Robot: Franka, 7 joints.
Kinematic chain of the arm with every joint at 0, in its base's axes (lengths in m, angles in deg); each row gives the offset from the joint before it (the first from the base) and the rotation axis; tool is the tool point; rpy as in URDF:
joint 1: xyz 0 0 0.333 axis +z
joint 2: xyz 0 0 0 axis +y
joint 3: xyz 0 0 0.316 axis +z
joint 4: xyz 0.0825 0 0 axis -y
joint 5: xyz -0.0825 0 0.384 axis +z
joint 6: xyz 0 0 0 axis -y
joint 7: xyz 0.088 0 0 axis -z
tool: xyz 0 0 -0.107 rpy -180 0 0
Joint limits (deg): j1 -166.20..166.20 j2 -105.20..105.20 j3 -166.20..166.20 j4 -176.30..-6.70 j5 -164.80..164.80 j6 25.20..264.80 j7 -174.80..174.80
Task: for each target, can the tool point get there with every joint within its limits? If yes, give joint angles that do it. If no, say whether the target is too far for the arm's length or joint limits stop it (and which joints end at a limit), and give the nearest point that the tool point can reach.
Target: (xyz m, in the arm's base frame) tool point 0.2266 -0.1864 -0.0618
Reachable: yes | joints -34.41 73.39 14.13 -122.45 -83.63 50.10 35.83
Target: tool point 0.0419 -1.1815 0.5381
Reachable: no: too far | nearest point 0.0300 -0.8447 0.4796 | short by 0.342 m
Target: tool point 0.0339 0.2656 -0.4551
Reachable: no: joint limits stop it (at a limit: joint 2) | nearest point 0.0342 0.2679 -0.3606 | short by 0.095 m
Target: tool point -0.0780 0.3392 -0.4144
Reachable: no: joint limits stop it (at a limit: joint 2) | nearest point -0.0766 0.3331 -0.3575 | short by 0.057 m
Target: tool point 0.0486 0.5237 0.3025
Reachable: yes | joints 92.84 17.81 2.26 -136.48 45.23 214.06 136.78
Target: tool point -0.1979 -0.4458 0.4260
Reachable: yes | joints -37.67 41.65 -77.63 -110.13 -35.38 65.80 -23.40
